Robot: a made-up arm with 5 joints.
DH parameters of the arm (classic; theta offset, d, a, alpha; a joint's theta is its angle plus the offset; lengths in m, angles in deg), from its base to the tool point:
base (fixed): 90 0.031 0 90
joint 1: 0 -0.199 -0.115 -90
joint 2: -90 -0.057 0.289 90
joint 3: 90 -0.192 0.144 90
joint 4: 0 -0.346 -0.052 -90
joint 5: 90 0.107 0.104 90
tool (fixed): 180 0.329 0 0
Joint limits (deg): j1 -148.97..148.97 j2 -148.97..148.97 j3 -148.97..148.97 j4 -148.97..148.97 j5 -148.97..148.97
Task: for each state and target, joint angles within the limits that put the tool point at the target. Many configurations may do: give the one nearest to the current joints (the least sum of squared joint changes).
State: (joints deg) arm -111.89 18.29 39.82 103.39 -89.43
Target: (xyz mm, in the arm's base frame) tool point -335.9 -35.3 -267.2
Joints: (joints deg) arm -101.04 46.08 37.30 114.54 -126.57
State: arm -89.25 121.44 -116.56 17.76 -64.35
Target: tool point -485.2 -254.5 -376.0
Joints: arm -102.76 112.92 -127.73 11.90 -55.99
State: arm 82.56 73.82 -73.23 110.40 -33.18
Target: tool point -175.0 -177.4 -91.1
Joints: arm 96.97 71.93 -56.62 117.60 -16.23
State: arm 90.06 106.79 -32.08 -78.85 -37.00
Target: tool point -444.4 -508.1 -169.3
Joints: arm 72.32 130.25 -10.24 -47.92 -10.78
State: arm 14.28 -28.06 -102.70 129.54 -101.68
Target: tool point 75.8 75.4 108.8
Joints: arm 42.20 2.09 -111.02 148.97 -74.28
